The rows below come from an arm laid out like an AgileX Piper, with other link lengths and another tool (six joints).
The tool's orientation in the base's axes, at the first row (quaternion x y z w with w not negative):
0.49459, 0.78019, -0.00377, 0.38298
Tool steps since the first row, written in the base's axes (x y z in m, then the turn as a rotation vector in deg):
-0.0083, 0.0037, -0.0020, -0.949, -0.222, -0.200
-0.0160, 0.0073, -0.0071, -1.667, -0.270, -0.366
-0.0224, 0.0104, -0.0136, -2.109, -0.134, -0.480
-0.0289, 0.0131, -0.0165, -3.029, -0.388, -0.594
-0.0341, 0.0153, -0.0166, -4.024, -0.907, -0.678
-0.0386, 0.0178, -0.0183, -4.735, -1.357, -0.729
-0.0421, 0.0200, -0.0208, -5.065, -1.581, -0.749
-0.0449, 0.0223, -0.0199, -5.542, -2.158, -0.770
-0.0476, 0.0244, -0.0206, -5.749, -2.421, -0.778
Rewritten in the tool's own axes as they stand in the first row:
0.0059, -0.0053, -0.0049, 0.156, -0.923, -0.337
0.0134, -0.0113, -0.0073, 0.375, -1.566, -0.627
0.0210, -0.0171, -0.0077, 0.644, -1.881, -0.862
0.0263, -0.0218, -0.0105, 0.717, -2.766, -1.230
0.0292, -0.0248, -0.0144, 0.585, -3.833, -1.562
0.0331, -0.0276, -0.0168, 0.424, -4.633, -1.775
0.0370, -0.0302, -0.0180, 0.336, -5.010, -1.870
0.0389, -0.0308, -0.0212, 0.009, -5.682, -1.917
0.0415, -0.0321, -0.0231, -0.144, -5.980, -1.933

